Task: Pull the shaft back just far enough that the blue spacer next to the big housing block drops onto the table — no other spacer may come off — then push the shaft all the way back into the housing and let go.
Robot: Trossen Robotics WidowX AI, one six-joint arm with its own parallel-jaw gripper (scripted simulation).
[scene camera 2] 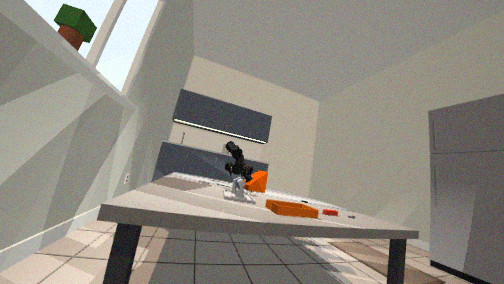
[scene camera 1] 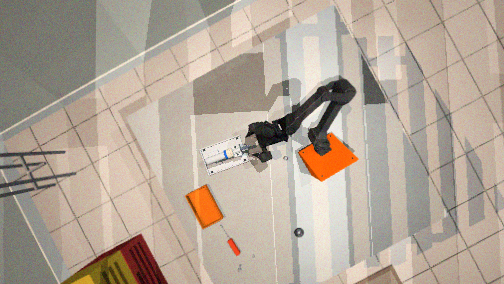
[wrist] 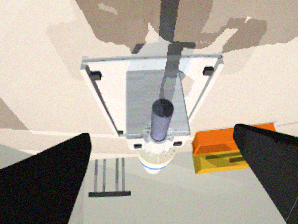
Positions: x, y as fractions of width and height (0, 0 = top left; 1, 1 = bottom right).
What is the gripper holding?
Nothing.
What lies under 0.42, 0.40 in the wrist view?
A grey housing block.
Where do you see an orange tray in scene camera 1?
0.40, 0.71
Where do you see a grey housing block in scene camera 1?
At 0.42, 0.55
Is the gripper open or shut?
Open.
